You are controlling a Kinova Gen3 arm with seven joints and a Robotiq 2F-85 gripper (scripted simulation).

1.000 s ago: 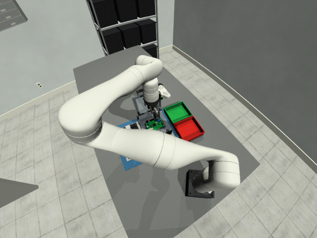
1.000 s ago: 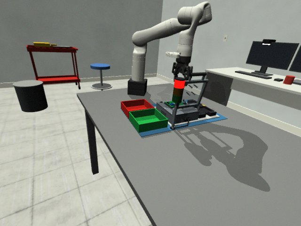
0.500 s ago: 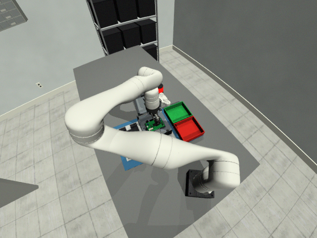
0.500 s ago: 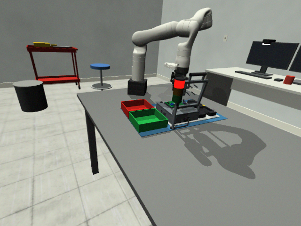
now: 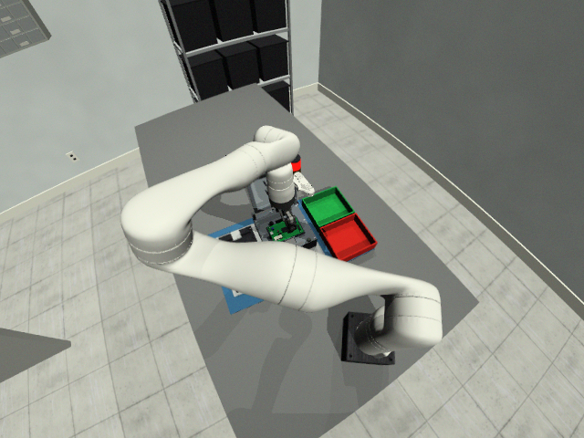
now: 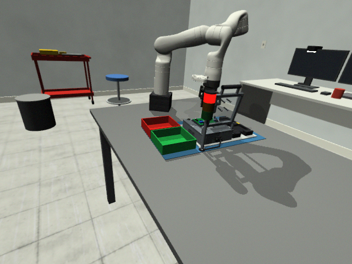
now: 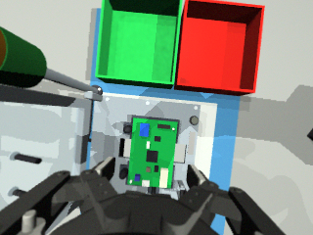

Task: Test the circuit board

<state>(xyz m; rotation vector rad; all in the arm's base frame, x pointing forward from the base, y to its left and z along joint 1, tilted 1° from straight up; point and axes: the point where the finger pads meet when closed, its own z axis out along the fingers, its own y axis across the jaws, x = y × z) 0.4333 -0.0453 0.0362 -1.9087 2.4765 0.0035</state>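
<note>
My hand is 60 mm above the green circuit board. Also, from my hand: clear lid (110 mm ahead, 50 mm above, 30 mm to the right); then tester bed (60 mm below, 10 mm ahead); then green bin (200 mm to the right, 120 mm below, 10 mm behind).
</note>
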